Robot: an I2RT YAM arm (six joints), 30 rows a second.
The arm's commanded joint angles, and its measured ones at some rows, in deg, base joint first. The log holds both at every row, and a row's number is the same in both.
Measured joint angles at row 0:
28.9, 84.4, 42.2, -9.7, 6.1, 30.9
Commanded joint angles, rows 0 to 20:
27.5, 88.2, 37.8, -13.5, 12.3, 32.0
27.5, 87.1, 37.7, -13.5, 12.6, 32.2
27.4, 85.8, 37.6, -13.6, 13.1, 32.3
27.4, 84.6, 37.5, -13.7, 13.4, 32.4
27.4, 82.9, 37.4, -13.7, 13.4, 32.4
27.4, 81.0, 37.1, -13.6, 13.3, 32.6
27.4, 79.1, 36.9, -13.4, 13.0, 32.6
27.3, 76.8, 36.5, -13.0, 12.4, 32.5
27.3, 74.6, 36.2, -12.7, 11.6, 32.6
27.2, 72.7, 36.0, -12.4, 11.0, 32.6
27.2, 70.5, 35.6, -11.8, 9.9, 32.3
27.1, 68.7, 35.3, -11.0, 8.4, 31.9
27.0, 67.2, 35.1, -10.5, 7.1, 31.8
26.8, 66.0, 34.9, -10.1, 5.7, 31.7
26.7, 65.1, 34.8, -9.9, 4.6, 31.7
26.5, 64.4, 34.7, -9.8, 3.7, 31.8
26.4, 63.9, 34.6, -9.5, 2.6, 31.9
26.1, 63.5, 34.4, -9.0, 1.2, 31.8
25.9, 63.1, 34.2, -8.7, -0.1, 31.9
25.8, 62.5, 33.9, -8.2, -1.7, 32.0
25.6, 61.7, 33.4, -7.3, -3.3, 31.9
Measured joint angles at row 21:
26.7, 64.6, 36.2, -12.1, 0.1, 32.0
